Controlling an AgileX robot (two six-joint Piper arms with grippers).
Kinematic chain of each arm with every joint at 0, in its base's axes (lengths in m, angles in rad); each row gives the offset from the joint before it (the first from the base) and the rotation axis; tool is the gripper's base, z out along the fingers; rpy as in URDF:
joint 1: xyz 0 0 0.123 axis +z
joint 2: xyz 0 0 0 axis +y
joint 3: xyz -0.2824 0 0.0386 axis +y
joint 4: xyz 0.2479 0 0.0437 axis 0.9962 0 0.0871
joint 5: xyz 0 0 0 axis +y
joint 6: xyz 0.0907 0 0.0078 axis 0.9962 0 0.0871
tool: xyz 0 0 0 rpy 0 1.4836 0
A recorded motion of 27 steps. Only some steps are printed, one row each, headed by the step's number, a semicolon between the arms.
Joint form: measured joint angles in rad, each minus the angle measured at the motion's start. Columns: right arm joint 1, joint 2, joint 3, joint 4, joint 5, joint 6; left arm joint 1, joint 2, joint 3, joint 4, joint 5, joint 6.
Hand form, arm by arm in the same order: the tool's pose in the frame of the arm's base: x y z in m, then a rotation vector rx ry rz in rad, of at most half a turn. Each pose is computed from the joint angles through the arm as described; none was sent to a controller.
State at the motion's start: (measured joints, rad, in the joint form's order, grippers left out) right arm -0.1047 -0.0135 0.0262 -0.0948 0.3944 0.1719; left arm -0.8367 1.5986 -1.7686 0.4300 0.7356 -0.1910
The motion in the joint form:
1: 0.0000 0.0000 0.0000 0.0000 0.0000 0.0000; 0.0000 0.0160 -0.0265 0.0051 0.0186 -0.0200
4: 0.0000 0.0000 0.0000 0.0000 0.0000 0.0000; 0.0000 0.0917 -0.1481 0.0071 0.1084 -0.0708
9: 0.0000 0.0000 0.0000 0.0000 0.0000 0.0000; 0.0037 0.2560 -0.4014 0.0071 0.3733 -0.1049
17: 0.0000 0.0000 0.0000 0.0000 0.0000 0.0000; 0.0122 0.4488 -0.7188 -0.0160 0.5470 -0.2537
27: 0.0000 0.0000 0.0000 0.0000 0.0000 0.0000; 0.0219 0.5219 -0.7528 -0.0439 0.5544 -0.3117
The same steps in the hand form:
1: 0.0513 -0.0087 0.1697 0.2030 1.8782 -0.0483; 0.2646 -0.2540 0.4539 0.7442 1.8488 -0.1714
4: 0.0513 -0.0087 0.1697 0.2030 1.8782 -0.0483; 0.2761 -0.2630 0.4569 0.6767 1.9135 -0.1730
9: 0.0513 -0.0087 0.1697 0.2030 1.8782 -0.0483; 0.2976 -0.2760 0.4496 0.5938 2.0982 -0.0877
17: 0.0513 -0.0087 0.1697 0.2030 1.8782 -0.0483; 0.3191 -0.2933 0.4452 0.3625 2.2094 -0.1637
27: 0.0513 -0.0087 0.1697 0.2030 1.8782 -0.0483; 0.3339 -0.3061 0.4208 0.3070 2.2731 -0.1876

